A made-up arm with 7 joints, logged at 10 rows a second.
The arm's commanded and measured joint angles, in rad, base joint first. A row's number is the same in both.
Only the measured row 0 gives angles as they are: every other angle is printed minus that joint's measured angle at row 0.
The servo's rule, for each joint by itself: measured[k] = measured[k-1] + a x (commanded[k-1-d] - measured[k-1]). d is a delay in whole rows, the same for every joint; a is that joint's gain. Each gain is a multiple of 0.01, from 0.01 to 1. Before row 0 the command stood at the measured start. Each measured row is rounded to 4 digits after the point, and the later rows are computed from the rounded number. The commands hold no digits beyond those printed.
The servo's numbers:
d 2
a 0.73 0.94 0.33 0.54 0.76 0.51 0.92
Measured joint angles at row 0: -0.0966, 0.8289, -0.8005, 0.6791, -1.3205, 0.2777, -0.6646
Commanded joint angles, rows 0 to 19: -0.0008, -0.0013, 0.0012, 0.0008, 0.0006, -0.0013, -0.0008; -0.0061, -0.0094, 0.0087, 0.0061, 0.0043, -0.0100, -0.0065; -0.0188, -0.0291, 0.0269, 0.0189, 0.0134, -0.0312, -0.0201; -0.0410, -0.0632, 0.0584, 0.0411, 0.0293, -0.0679, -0.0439; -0.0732, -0.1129, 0.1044, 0.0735, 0.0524, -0.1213, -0.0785; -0.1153, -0.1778, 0.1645, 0.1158, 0.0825, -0.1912, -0.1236; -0.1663, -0.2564, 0.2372, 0.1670, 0.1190, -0.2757, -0.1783; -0.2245, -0.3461, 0.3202, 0.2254, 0.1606, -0.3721, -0.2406; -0.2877, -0.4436, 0.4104, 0.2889, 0.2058, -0.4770, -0.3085; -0.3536, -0.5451, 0.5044, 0.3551, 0.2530, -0.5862, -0.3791; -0.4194, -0.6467, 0.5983, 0.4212, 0.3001, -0.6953, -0.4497; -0.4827, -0.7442, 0.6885, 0.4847, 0.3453, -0.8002, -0.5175; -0.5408, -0.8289, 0.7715, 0.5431, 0.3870, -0.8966, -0.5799; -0.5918, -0.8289, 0.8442, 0.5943, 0.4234, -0.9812, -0.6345; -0.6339, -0.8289, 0.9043, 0.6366, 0.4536, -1.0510, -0.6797; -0.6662, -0.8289, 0.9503, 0.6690, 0.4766, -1.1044, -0.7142; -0.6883, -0.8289, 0.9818, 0.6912, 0.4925, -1.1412, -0.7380; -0.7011, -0.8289, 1.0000, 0.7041, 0.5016, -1.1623, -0.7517; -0.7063, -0.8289, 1.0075, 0.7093, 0.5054, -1.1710, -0.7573; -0.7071, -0.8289, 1.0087, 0.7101, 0.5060, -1.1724, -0.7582
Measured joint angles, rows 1 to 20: 0.0000, 0.0000, 0.0000, 0.0000, 0.0000, 0.0000, 0.0000; 0.0000, 0.0000, 0.0000, 0.0000, 0.0000, 0.0000, 0.0000; -0.0006, -0.0012, 0.0004, 0.0004, 0.0005, -0.0007, -0.0007; -0.0046, -0.0089, 0.0031, 0.0035, 0.0034, -0.0054, -0.0060; -0.0150, -0.0279, 0.0110, 0.0118, 0.0110, -0.0186, -0.0190; -0.0340, -0.0611, 0.0266, 0.0276, 0.0249, -0.0437, -0.0419; -0.0626, -0.1098, 0.0523, 0.0524, 0.0458, -0.0833, -0.0756; -0.1011, -0.1737, 0.0893, 0.0866, 0.0737, -0.1383, -0.1198; -0.1487, -0.2514, 0.1381, 0.1300, 0.1081, -0.2084, -0.1736; -0.2040, -0.3404, 0.1982, 0.1815, 0.1480, -0.2919, -0.2352; -0.2651, -0.4374, 0.2682, 0.2395, 0.1919, -0.3863, -0.3026; -0.3297, -0.5386, 0.3461, 0.3019, 0.2383, -0.4882, -0.3730; -0.3952, -0.6402, 0.4293, 0.3663, 0.2853, -0.5938, -0.4436; -0.4591, -0.7380, 0.5148, 0.4302, 0.3309, -0.6991, -0.5116; -0.5187, -0.8234, 0.5995, 0.4912, 0.3735, -0.7998, -0.5744; -0.5721, -0.8286, 0.6803, 0.5469, 0.4114, -0.8923, -0.6297; -0.6172, -0.8289, 0.7542, 0.5953, 0.4435, -0.9732, -0.6757; -0.6530, -0.8289, 0.8189, 0.6351, 0.4687, -1.0401, -0.7111; -0.6788, -0.8289, 0.8727, 0.6654, 0.4868, -1.0917, -0.7358; -0.6951, -0.8289, 0.9147, 0.6863, 0.4980, -1.1277, -0.7504
